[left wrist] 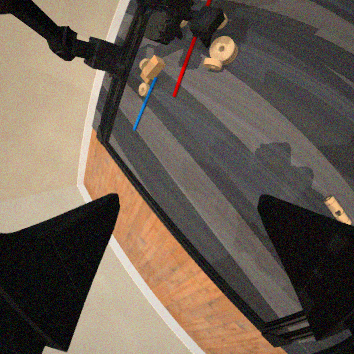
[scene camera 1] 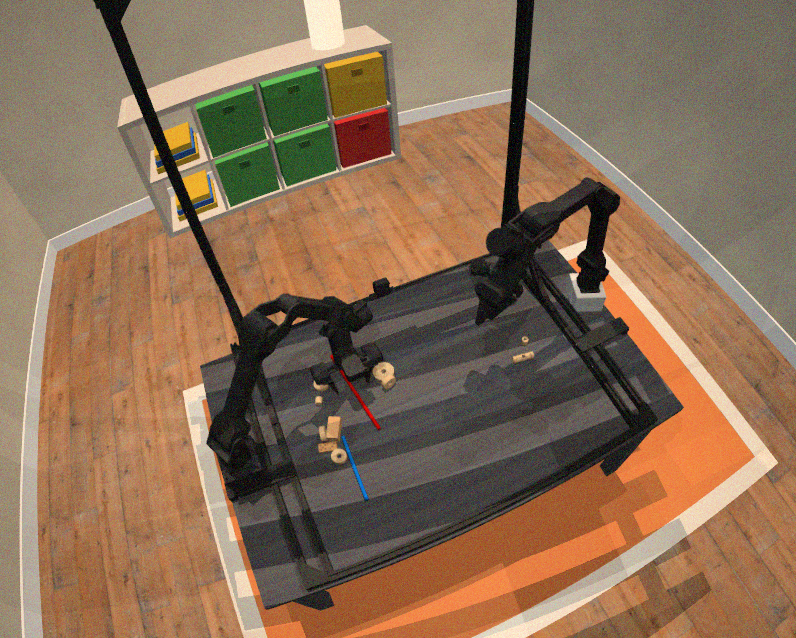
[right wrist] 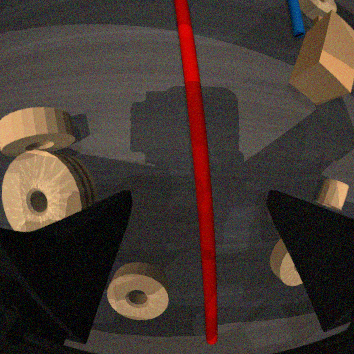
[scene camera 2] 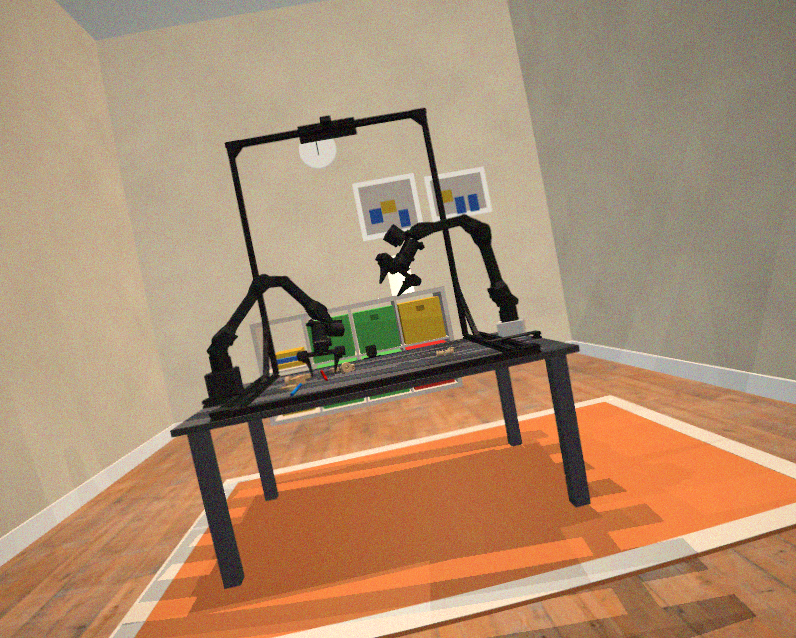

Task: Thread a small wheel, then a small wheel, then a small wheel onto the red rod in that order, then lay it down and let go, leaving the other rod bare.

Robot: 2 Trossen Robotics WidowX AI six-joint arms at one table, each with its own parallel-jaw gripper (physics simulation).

My left gripper is open and holds nothing. A red rod rests on the table. Also in view: my right gripper and a wooden block.
My left gripper shows as well in the left wrist view and in scene camera 2. My right gripper also shows in the left wrist view, in the right wrist view and in scene camera 2.
